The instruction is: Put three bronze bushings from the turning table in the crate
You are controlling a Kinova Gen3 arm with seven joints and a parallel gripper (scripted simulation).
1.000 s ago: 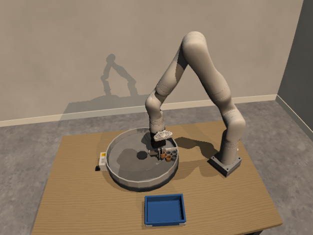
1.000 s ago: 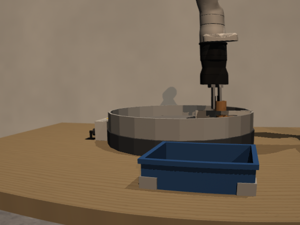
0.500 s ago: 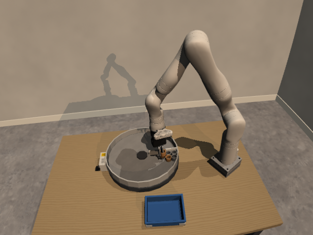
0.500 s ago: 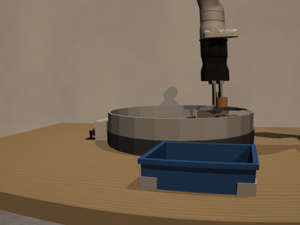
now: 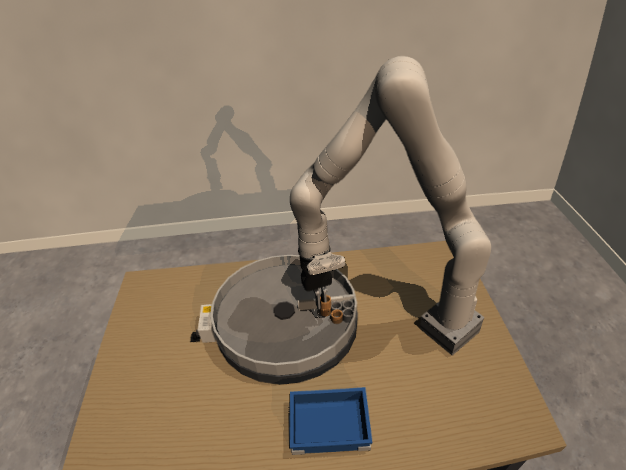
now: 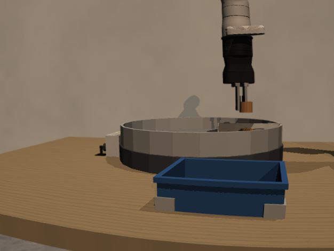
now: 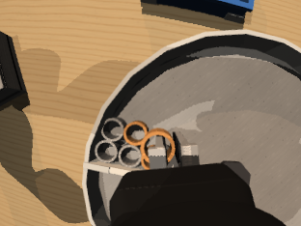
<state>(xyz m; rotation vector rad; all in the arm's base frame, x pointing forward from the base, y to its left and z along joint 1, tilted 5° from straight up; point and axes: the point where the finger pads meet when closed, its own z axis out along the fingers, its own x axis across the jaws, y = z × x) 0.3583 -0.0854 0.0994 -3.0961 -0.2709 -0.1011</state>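
My hand is 4 cm short of the blue crate, 29 cm to the right of it and 12 cm above it. From my hand the other things lie so: round grey turning table: 10 cm ahead, 7 cm to the right, 9 cm below.
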